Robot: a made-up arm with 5 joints. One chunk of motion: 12 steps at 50 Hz.
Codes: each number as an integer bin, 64 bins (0 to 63) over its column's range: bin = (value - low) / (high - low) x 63, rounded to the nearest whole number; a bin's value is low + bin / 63 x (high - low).
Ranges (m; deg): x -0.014..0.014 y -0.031..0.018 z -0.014..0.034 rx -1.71..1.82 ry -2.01..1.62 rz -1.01..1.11
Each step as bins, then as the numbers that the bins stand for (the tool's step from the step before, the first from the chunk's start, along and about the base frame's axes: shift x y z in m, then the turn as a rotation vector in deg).
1 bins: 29 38 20 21 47 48
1 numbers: -0.00111 -0.00144 0.00124 -0.533 0.698 0.605
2 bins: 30 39 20 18 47 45
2 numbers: -0.00067 -0.00067 0.00124 -0.701 0.698 0.504
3 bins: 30 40 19 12 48 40
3 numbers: -0.00067 0.00011 0.00048 -1.038 0.756 0.336
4 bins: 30 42 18 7 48 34
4 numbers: -0.00067 0.00167 -0.00029 -1.318 0.756 0.134
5 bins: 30 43 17 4 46 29
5 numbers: -0.00067 0.00244 -0.00105 -1.486 0.640 -0.034
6 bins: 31 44 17 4 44 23
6 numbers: -0.00022 0.00322 -0.00105 -1.486 0.525 -0.236
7 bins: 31 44 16 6 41 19
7 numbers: -0.00022 0.00322 -0.00181 -1.374 0.352 -0.371
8 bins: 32 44 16 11 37 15
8 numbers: 0.00022 0.00322 -0.00181 -1.094 0.122 -0.505
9 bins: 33 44 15 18 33 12
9 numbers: 0.00067 0.00322 -0.00257 -0.701 -0.109 -0.606
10 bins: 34 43 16 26 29 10
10 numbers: 0.00111 0.00244 -0.00181 -0.253 -0.339 -0.673
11 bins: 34 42 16 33 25 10
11 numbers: 0.00111 0.00167 -0.00181 0.139 -0.570 -0.673
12 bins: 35 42 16 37 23 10
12 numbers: 0.00156 0.00167 -0.00181 0.363 -0.685 -0.673
